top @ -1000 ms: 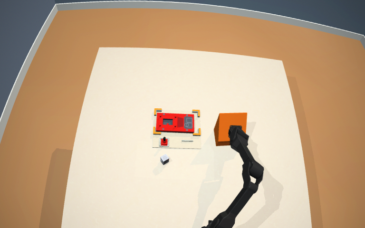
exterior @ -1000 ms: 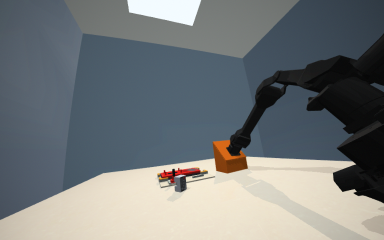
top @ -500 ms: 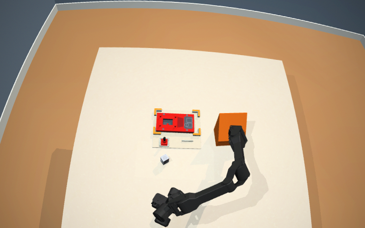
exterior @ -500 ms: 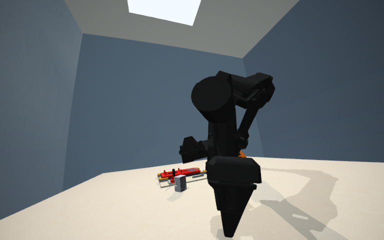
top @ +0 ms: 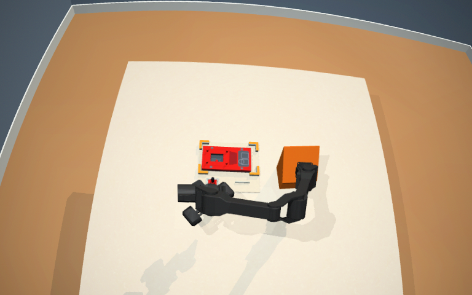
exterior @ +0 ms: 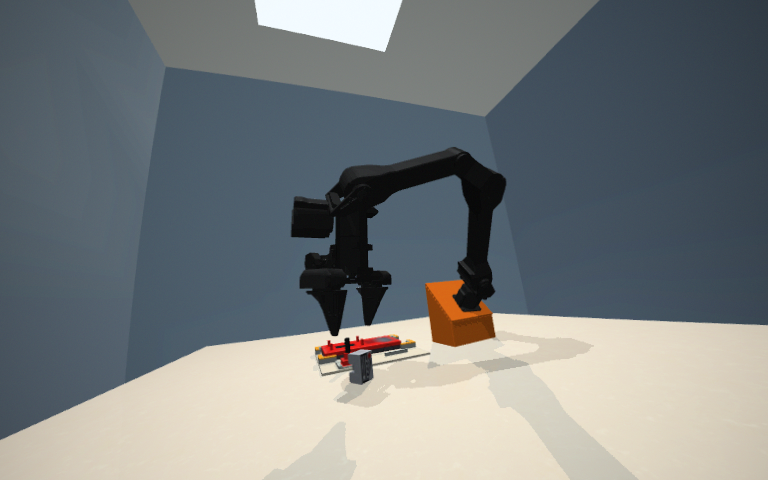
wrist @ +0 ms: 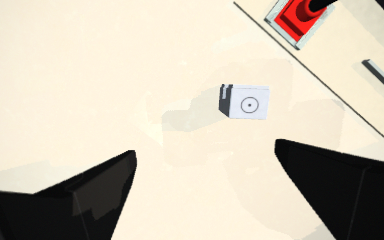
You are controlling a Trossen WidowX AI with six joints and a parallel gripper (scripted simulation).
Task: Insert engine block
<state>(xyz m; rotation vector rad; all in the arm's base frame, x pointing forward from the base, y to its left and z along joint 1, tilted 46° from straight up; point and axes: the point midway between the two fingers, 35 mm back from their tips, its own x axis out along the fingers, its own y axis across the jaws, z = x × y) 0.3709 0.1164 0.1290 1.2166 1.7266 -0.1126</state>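
My gripper tip is 70 mm above the engine block, 50 mm to the left of it and 10 mm past it. From my gripper tip the other things lie so: fixture: 250 mm to the right, 80 mm below, 80 mm behind.
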